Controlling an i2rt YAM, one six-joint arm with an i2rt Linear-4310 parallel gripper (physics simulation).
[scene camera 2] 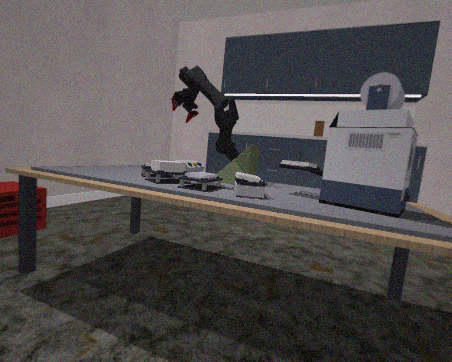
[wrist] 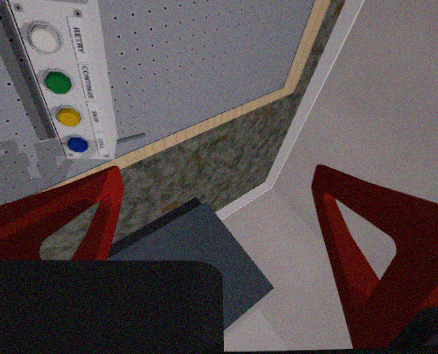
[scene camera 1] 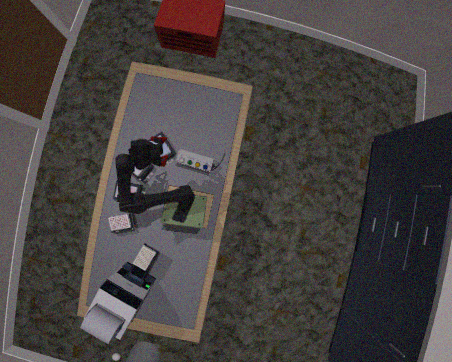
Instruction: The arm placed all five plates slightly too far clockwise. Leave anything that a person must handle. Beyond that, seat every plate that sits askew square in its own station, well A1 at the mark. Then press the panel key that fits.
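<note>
My gripper [scene camera 1: 163,149] [scene camera 2: 182,113] [wrist: 217,176] is open and empty, high above the table. In scene camera 1, one plate [scene camera 1: 168,150] lies beneath it. Two more plates [scene camera 1: 142,172] [scene camera 1: 132,190] are partly hidden by the arm. A plate with reddish wells [scene camera 1: 119,222] [scene camera 2: 248,177] sits on a low station, and a cream plate [scene camera 1: 145,257] [scene camera 2: 299,164] on the machine's extended tray. Exact seating and the A1 marks are too small to tell. The white key panel [scene camera 1: 196,161] [wrist: 102,107] has white RETRY, green CONTINUE, yellow SKIP and blue keys; the blue key's label is blurred.
The arm stands on a green sloped base [scene camera 1: 192,212] [scene camera 2: 240,169]. A large white and dark machine [scene camera 1: 112,300] [scene camera 2: 367,155] stands at one table end. A red cabinet [scene camera 1: 190,25] [scene camera 2: 25,207] is on the floor beyond the other. A cable leaves the panel's end.
</note>
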